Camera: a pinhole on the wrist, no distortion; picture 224 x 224 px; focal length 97.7 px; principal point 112.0 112.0 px. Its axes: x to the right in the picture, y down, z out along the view. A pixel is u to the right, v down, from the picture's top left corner.
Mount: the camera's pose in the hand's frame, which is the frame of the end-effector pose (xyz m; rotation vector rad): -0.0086 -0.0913 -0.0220 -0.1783 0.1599 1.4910
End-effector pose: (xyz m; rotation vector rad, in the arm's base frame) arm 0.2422 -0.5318 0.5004 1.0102 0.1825 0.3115
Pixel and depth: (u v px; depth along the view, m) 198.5 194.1 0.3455
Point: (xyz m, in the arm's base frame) 0.0012 -0.6722 0.8870
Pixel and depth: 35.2 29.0 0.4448
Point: 0.7696 -0.9917 0.4471
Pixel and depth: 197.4 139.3 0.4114
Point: 0.1764 -0.6302 0.9612
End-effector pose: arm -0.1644 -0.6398 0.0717 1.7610 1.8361 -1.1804
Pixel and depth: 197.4 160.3 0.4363
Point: 0.1418 -1.0492 -0.1025
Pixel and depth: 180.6 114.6 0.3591
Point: -0.0276 -0.8699 -0.1682
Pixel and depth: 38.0 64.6 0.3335
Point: -0.5549 -0.7899 -0.1510
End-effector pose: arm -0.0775 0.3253 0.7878 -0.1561 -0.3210 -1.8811
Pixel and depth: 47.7 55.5 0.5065
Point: -0.4985 0.3537 1.3334
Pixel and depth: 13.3 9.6 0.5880
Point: -0.8497 0.1988 1.5119
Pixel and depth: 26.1 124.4 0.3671
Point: -0.3763 0.6151 1.1063
